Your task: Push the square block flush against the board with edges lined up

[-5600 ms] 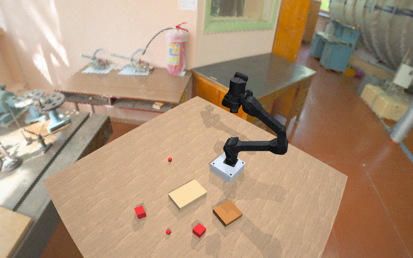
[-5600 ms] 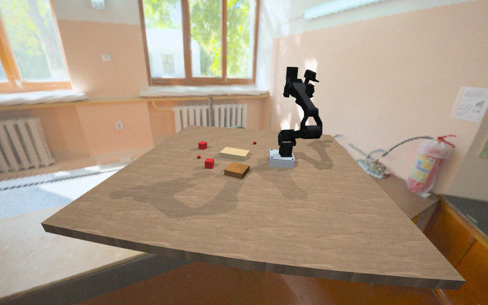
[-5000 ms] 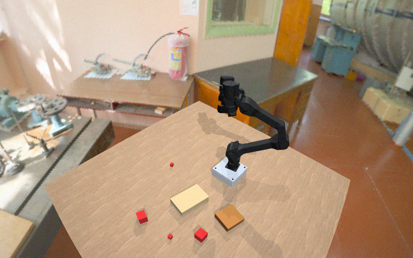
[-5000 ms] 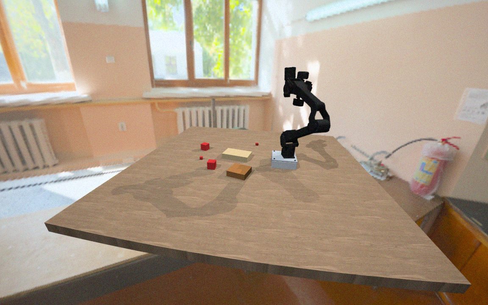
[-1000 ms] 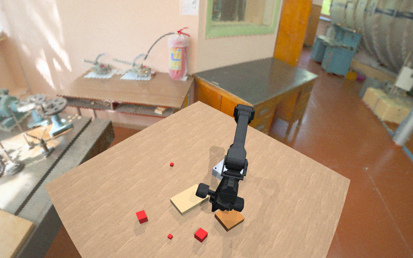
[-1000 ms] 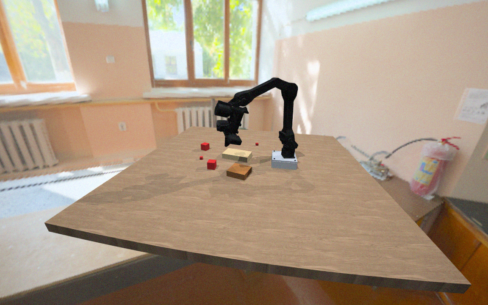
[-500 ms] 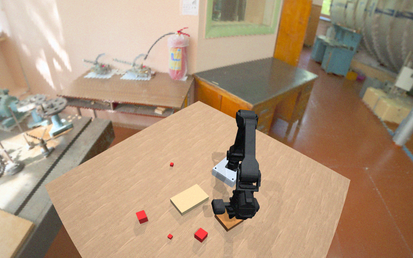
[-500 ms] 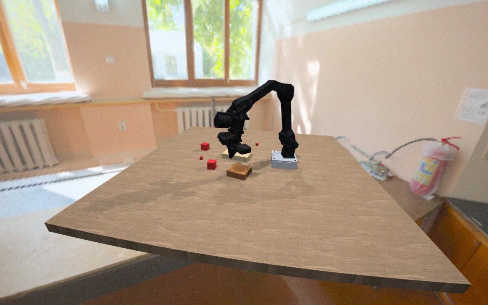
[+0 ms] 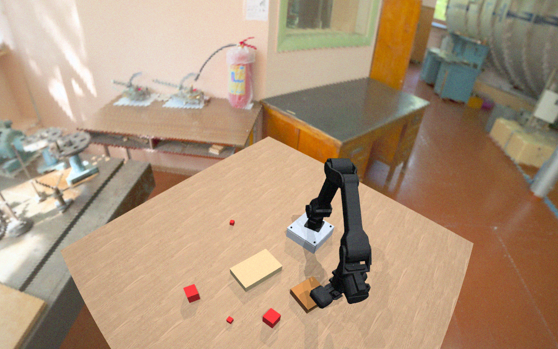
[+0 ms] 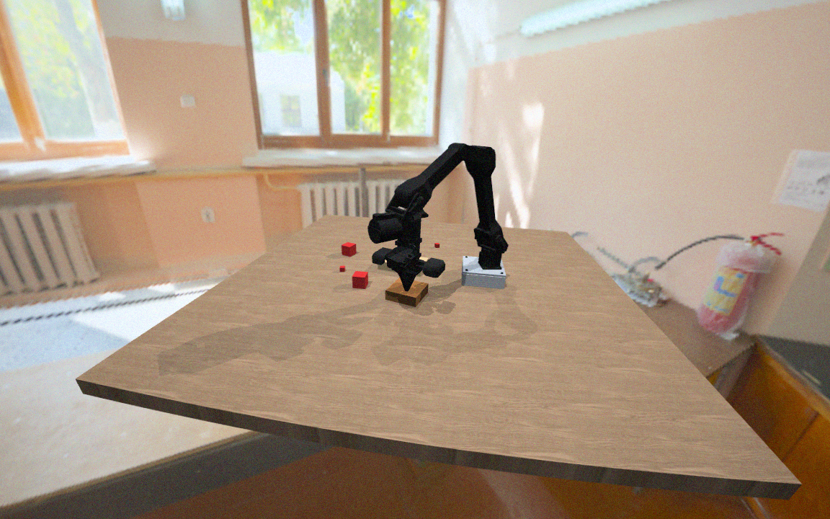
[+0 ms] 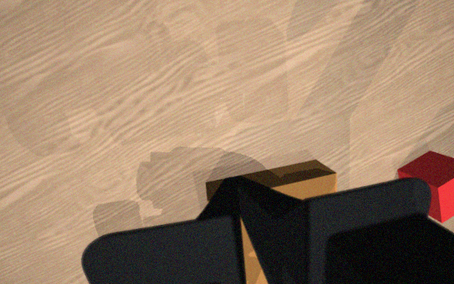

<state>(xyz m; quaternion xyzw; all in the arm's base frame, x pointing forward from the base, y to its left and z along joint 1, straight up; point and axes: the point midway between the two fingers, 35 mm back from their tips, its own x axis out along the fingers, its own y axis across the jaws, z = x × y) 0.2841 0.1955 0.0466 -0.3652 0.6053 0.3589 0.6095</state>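
Now: the brown square block 8 cm to the right of my gripper tip and 5 cm below it. The rest, counted from my gripper tip: pale tan board (29 cm to the right, 5 cm below).
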